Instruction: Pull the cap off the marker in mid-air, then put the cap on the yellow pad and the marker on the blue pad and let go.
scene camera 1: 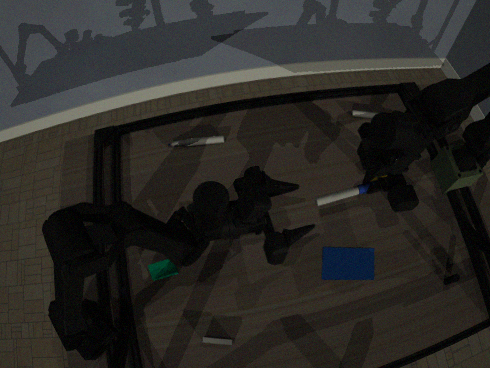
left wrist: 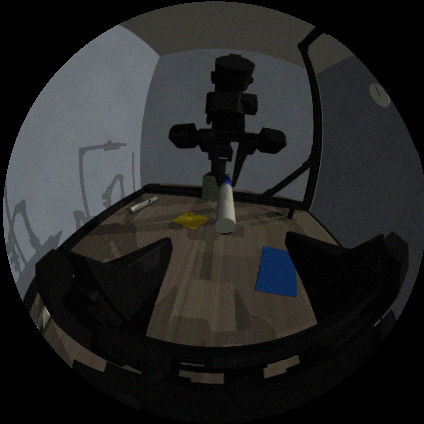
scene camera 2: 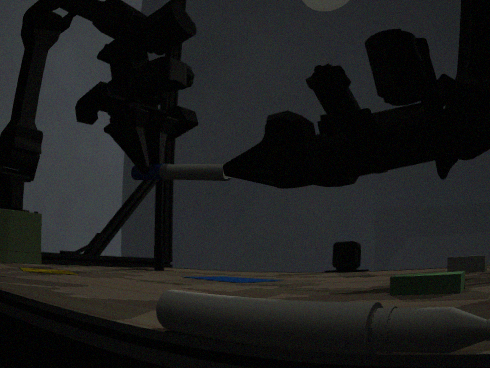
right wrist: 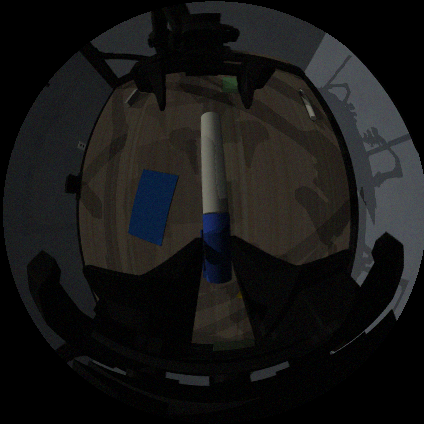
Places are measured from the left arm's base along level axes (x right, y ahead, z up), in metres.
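Pixels of known places: left gripper, between the fingertips: point(scene camera 1: 306, 205) point(left wrist: 229, 241) point(scene camera 2: 246, 171) point(right wrist: 205, 104); right gripper, between the fingertips: point(scene camera 1: 366, 188) point(left wrist: 225, 185) point(scene camera 2: 152, 173) point(right wrist: 215, 242); left arm's base, origin of its link: point(scene camera 1: 84, 329) point(right wrist: 164, 51); right arm's base, origin of its link: point(scene camera 1: 464, 160) point(scene camera 2: 8, 211).
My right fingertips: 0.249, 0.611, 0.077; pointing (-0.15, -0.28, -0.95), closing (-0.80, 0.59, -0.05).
Observation:
For each thing: its top centre in the pictures, then the offset to it from my right fingertips, as dx, dy, dz.
- marker's white barrel, centre of its top: point(right wrist: 213, 179) point(scene camera 2: 178, 162) point(left wrist: 226, 186) point(scene camera 1: 349, 190) -0.026, -0.034, +0.010
- blue pad, centre of its top: point(scene camera 2: 230, 279) point(right wrist: 149, 205) point(left wrist: 278, 267) point(scene camera 1: 349, 263) +0.071, -0.103, -0.130
- yellow pad, centre of its top: point(scene camera 2: 47, 270) point(left wrist: 190, 219) +0.007, +0.144, -0.130
- teal block, centre of its top: point(scene camera 1: 162, 268) -0.232, -0.381, -0.116
- pale block, centre of its top: point(scene camera 2: 467, 256) point(scene camera 1: 217, 341) point(right wrist: 130, 95) -0.037, -0.419, -0.109
The marker's white barrel point(scene camera 1: 337, 196) point(scene camera 2: 195, 172) point(left wrist: 226, 207) point(right wrist: 212, 160) is level in mid-air, joined to its blue cap point(scene camera 1: 363, 189) point(scene camera 2: 145, 172) point(right wrist: 216, 222). My right gripper point(scene camera 2: 149, 170) point(right wrist: 215, 242) is shut on the cap. My left gripper point(scene camera 1: 306, 206) point(scene camera 2: 226, 171) point(left wrist: 229, 241) is open and empty, its fingertips spread either side of the barrel's free end, close to it. The blue pad point(scene camera 1: 348, 263) point(scene camera 2: 230, 279) point(left wrist: 277, 272) point(right wrist: 153, 207) lies flat on the table. The yellow pad point(scene camera 2: 47, 271) point(left wrist: 190, 220) lies below the right arm, mostly hidden in scene camera 1.
A white pen point(scene camera 1: 205, 141) point(scene camera 2: 265, 320) point(right wrist: 308, 106) lies near the table's far edge in scene camera 1; another white pen point(scene camera 1: 363, 114) point(left wrist: 143, 205) lies by the right arm. A teal block point(scene camera 1: 162, 269) and a pale block point(scene camera 1: 217, 341) lie at the left and front. A green box point(scene camera 1: 455, 172) stands at right.

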